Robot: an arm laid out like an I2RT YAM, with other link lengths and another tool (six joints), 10 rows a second.
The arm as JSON. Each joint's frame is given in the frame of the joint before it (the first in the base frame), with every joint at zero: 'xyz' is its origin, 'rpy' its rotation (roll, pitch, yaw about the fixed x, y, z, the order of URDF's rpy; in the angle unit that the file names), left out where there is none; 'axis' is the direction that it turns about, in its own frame. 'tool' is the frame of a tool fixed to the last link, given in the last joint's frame.
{
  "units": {
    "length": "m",
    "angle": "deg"
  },
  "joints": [
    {
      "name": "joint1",
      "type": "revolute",
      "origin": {
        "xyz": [
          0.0,
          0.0,
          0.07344
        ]
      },
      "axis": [
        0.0,
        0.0,
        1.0
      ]
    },
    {
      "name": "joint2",
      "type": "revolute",
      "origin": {
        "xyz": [
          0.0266,
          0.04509,
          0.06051
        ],
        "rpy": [
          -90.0,
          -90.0,
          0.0
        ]
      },
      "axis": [
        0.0,
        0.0,
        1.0
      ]
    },
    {
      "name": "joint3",
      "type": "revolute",
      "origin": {
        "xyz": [
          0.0,
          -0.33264,
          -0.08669
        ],
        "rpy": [
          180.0,
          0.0,
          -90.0
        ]
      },
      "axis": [
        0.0,
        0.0,
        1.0
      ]
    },
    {
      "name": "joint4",
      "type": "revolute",
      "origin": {
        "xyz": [
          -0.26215,
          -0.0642,
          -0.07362
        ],
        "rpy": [
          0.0,
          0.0,
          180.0
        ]
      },
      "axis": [
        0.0,
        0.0,
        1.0
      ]
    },
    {
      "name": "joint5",
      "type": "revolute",
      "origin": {
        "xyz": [
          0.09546,
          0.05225,
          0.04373
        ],
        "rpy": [
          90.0,
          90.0,
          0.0
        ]
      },
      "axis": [
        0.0,
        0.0,
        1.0
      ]
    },
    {
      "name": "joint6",
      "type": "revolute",
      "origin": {
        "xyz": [
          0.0,
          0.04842,
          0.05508
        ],
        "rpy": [
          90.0,
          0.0,
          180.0
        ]
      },
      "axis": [
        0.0,
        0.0,
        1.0
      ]
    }
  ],
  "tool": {
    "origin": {
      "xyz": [
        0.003,
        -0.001,
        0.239
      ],
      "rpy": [
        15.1,
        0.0,
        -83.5
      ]
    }
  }
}
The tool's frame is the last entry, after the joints.
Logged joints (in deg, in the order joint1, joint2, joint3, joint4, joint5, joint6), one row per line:
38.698, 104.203, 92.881, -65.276, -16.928, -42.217
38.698, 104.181, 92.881, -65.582, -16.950, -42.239
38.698, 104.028, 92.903, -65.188, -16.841, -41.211
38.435, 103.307, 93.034, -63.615, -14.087, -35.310
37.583, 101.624, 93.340, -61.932, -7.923, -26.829
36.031, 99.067, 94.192, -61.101, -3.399, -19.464
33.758, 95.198, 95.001, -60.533, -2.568, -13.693
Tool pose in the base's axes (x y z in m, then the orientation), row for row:
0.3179, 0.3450, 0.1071, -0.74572, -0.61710, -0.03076, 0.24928
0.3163, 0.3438, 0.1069, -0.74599, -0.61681, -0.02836, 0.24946
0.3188, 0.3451, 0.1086, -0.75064, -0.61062, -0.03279, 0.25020
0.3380, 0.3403, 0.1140, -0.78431, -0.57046, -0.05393, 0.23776
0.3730, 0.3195, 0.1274, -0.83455, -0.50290, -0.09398, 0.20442
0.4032, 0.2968, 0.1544, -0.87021, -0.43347, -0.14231, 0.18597
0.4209, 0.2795, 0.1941, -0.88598, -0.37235, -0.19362, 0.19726
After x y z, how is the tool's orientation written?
As a quaternion, x y z w.
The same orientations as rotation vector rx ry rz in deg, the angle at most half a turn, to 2 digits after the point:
-116.37, -96.30, -4.80
-116.41, -96.25, -4.43
-117.09, -95.25, -5.11
-123.13, -89.56, -8.47
-133.35, -80.35, -15.02
-140.43, -69.95, -22.97
-142.11, -59.72, -31.06

